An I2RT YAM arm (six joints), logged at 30 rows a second.
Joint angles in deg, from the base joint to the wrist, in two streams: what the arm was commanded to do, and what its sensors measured. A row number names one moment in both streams.
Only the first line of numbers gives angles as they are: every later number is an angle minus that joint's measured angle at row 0.
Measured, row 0:
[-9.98, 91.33, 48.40, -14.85, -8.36, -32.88]
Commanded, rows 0 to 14:
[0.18, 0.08, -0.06, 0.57, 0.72, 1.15]
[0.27, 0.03, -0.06, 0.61, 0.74, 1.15]
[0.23, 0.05, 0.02, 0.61, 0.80, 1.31]
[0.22, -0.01, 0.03, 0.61, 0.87, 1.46]
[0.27, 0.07, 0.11, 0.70, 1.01, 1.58]
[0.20, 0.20, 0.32, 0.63, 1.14, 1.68]
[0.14, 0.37, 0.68, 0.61, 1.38, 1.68]
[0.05, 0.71, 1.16, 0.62, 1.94, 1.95]
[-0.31, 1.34, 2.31, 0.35, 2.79, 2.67]
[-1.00, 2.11, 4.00, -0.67, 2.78, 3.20]
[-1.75, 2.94, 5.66, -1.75, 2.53, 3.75]
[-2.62, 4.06, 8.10, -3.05, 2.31, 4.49]
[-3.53, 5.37, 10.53, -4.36, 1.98, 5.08]
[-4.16, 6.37, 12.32, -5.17, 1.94, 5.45]
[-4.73, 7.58, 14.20, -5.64, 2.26, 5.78]
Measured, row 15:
[-2.84, 5.75, 8.66, -3.50, 1.44, 2.84]
